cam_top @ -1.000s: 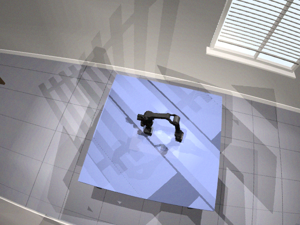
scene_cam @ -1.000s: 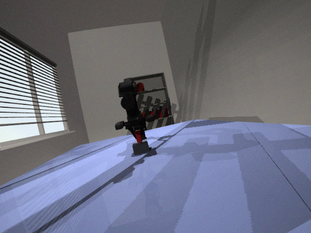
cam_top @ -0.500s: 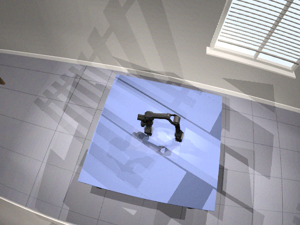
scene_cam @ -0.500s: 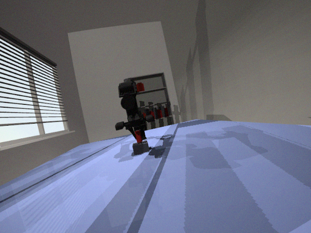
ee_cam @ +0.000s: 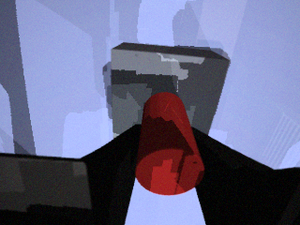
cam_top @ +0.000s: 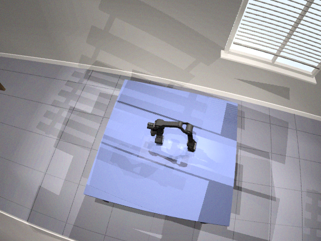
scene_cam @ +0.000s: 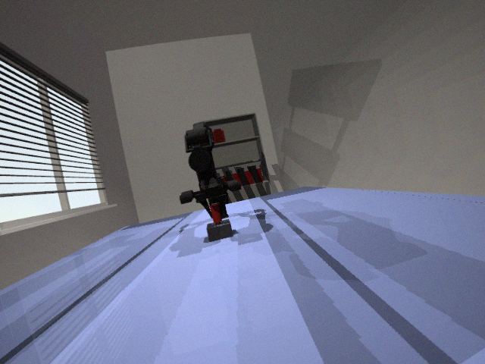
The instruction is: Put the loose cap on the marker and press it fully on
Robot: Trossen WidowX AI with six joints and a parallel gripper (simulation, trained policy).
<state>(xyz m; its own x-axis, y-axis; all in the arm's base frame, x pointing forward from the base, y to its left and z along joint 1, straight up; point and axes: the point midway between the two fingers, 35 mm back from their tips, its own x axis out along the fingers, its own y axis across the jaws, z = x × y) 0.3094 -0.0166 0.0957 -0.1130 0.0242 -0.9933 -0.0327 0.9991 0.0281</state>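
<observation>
Right now my gripper tip is 1 cm below the red marker and 1 cm short of it. Also, from my gripper tip: dark grey holder block (4 cm below, 1 cm ahead); then red cap (1 cm ahead, 1 cm above).
</observation>
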